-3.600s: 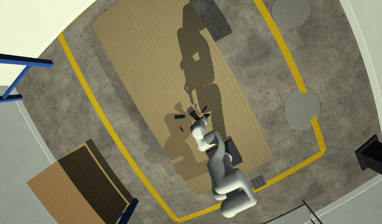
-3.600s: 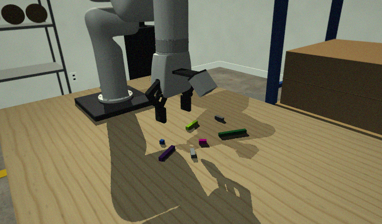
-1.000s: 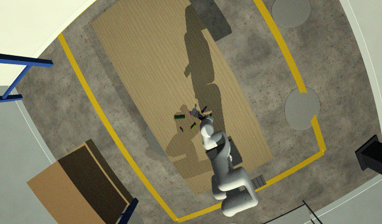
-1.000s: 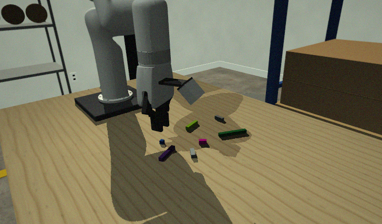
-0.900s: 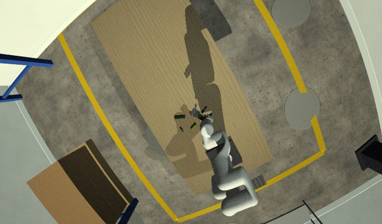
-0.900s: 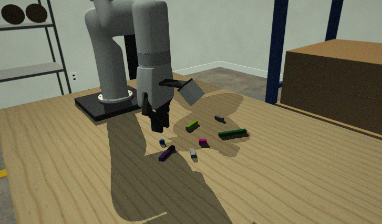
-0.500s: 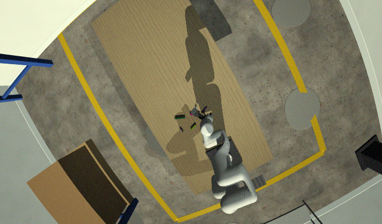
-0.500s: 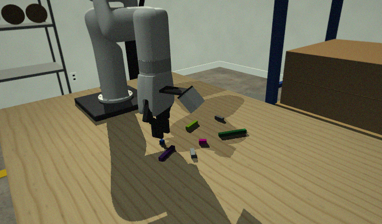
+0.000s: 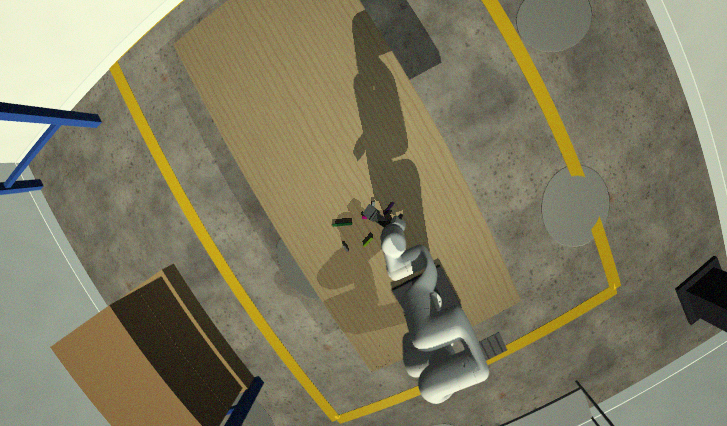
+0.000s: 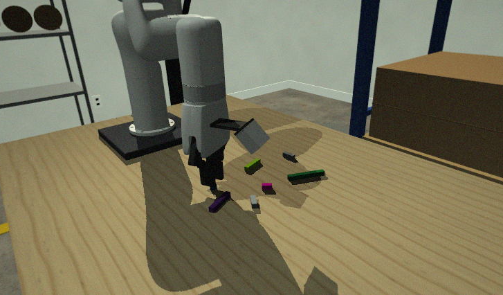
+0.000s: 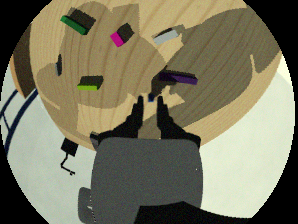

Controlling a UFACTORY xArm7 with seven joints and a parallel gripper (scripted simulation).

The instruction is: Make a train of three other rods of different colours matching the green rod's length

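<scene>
Right now the blue rod is 3 cm below my hand. From my hand the other things lie so: lime rod 12 cm to the left, 3 cm below; then magenta rod 8 cm ahead, 7 cm to the left, 3 cm below; then purple rod 5 cm ahead, 3 cm to the right, 3 cm below.
</scene>
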